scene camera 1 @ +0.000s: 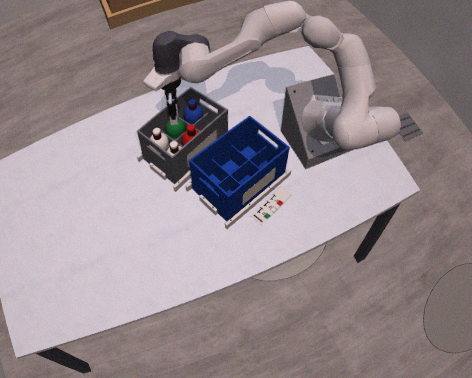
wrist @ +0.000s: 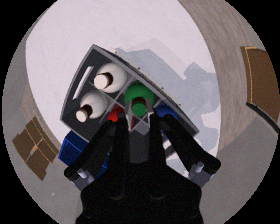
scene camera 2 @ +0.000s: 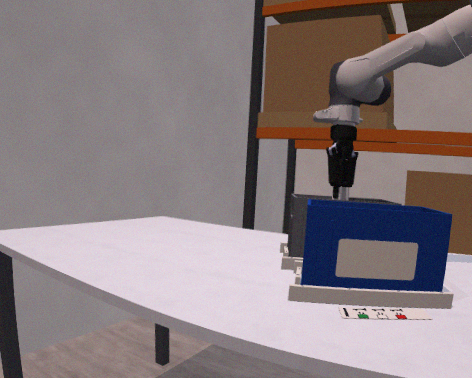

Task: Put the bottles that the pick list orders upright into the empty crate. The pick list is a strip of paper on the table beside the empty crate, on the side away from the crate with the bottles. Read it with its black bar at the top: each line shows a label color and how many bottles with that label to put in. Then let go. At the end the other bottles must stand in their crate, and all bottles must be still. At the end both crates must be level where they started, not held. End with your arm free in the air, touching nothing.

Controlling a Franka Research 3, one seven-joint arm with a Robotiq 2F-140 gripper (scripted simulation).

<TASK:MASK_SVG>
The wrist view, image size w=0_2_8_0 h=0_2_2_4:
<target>gripper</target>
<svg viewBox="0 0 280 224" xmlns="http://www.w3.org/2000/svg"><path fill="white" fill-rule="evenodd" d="M221 162L203 150L171 114L165 114L164 117L158 116L156 109L152 108L150 98L146 98L149 124L149 160L138 164L130 163L129 131L131 131L133 113L131 111L131 100L127 100L124 112L117 113L118 120L115 122L113 120L105 121L80 156L64 170L64 176L81 191L80 197L83 211L77 217L75 224L204 224L199 210L202 197L201 188L219 170ZM109 152L107 170L95 179ZM161 130L164 131L184 167L189 172L189 179L166 164Z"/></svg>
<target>grey crate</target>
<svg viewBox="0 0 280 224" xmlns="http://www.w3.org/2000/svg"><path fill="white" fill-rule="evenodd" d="M172 145L165 149L166 159L176 153ZM147 112L142 116L132 114L133 126L129 131L130 163L148 161ZM60 115L62 123L89 143L107 121L114 105L117 103L122 108L125 107L124 95L132 82L139 80L153 91L152 108L163 100L176 112L178 122L193 138L200 132L188 116L182 113L181 108L154 83L147 80L146 76L137 69L132 69L134 67L126 64L127 62L118 58L119 56L92 44L74 74ZM113 100L98 118L88 118L80 122L76 117L82 97L94 88ZM107 63L116 63L129 72L127 83L113 93L104 92L94 85L97 71Z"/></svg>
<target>white-label bottle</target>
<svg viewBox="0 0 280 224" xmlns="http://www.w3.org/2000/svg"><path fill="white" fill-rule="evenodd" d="M107 63L97 71L94 85L104 92L113 93L125 85L129 79L129 73L116 63Z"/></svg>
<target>white-label bottle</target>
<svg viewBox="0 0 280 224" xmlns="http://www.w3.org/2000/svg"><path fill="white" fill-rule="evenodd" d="M112 100L96 88L89 91L81 99L80 109L76 113L77 119L84 122L88 118L98 118Z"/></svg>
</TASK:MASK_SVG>
